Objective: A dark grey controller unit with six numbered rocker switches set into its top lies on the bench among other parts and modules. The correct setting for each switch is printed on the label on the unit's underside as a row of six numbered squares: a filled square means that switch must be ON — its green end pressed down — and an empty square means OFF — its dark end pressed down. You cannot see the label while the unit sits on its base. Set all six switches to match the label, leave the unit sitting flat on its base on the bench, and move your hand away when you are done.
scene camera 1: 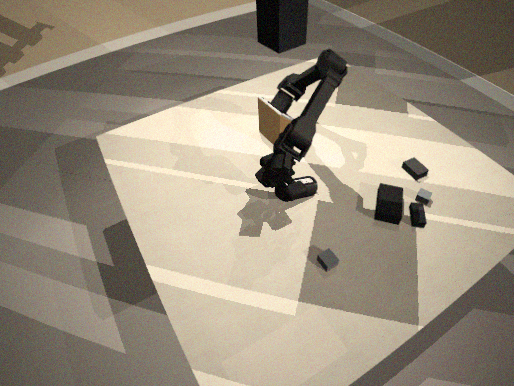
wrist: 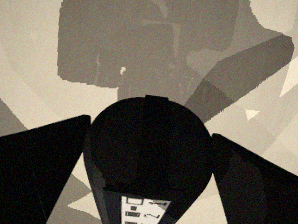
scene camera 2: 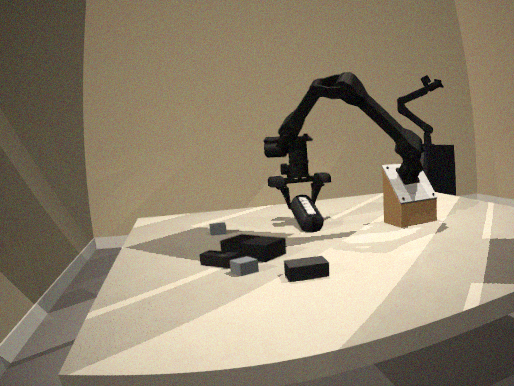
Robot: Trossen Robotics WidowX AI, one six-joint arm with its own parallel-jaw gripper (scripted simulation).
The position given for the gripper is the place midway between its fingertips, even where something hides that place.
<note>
In view: the gripper (scene camera 2: 301, 208) and a dark controller box (scene camera 2: 264, 249).
The dark controller box shows as well in scene camera 1 (scene camera 1: 388, 208). The gripper shows as well in scene camera 1 (scene camera 1: 282, 193) and in the wrist view (wrist: 151, 132). The wrist view misses the dark controller box: it is out of frame.
</note>
